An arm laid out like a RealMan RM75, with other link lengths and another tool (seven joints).
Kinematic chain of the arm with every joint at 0, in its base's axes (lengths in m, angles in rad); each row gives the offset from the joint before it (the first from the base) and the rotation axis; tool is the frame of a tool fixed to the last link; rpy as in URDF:
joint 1: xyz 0 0 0.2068 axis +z
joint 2: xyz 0 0 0 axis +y
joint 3: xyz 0 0 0.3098 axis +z
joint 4: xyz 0 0 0 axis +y
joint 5: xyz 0 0 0.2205 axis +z
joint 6: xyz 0 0 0 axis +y
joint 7: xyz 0 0 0.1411 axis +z
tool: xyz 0.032 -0.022 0.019 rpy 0 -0.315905 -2.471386
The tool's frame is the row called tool.
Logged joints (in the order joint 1, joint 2, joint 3, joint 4, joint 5, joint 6, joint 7), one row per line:
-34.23, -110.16, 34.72, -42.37, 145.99, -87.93, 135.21
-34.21, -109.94, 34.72, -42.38, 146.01, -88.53, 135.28
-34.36, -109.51, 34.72, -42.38, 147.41, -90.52, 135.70
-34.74, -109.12, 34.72, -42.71, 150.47, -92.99, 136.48
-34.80, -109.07, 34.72, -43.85, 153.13, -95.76, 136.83
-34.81, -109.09, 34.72, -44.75, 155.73, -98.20, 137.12
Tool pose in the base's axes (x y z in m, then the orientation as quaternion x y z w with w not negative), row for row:
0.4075, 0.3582, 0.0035, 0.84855, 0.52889, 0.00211, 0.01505
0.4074, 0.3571, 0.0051, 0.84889, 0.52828, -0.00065, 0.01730
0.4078, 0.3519, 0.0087, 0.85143, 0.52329, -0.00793, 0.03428
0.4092, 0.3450, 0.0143, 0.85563, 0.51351, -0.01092, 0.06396
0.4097, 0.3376, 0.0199, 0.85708, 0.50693, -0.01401, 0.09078
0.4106, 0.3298, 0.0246, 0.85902, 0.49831, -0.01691, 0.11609
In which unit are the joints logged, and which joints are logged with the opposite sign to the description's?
The joints are logged in degrees. Opposite sign: joint 1, joint 2, joint 3, joint 5.
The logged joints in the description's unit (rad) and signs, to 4 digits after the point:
0.5974, 1.9227, -0.6060, -0.7395, -2.5480, -1.5347, 2.3599
0.5971, 1.9188, -0.6060, -0.7397, -2.5484, -1.5451, 2.3611
0.5997, 1.9113, -0.6060, -0.7397, -2.5728, -1.5799, 2.3684
0.6063, 1.9045, -0.6060, -0.7454, -2.6262, -1.6230, 2.3820
0.6074, 1.9036, -0.6060, -0.7653, -2.6726, -1.6713, 2.3881
0.6075, 1.9040, -0.6060, -0.7810, -2.7180, -1.7139, 2.3932

